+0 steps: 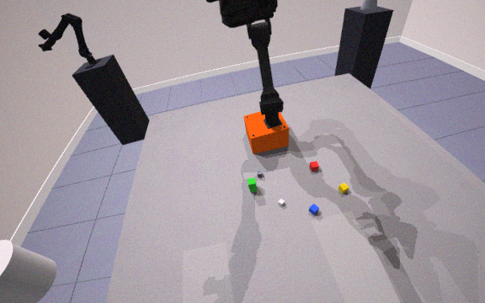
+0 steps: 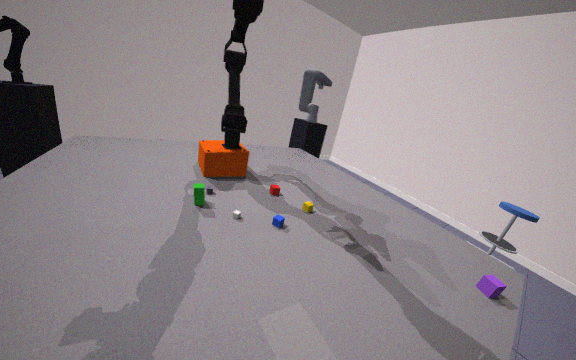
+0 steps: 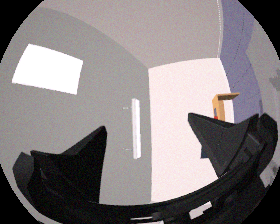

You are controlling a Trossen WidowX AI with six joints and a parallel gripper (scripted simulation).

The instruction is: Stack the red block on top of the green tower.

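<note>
Right now my gripper tip is 650 mm above the red block, 250 mm to the right of it and 70 mm past it. The rest, counted from my gripper tip: blue cube 660 mm below, 170 mm to the left, 100 mm ahead; then yellow cube 660 mm below, 300 mm to the left, 60 mm ahead; then white cube 660 mm below, 80 mm to the left, 40 mm ahead.
</note>
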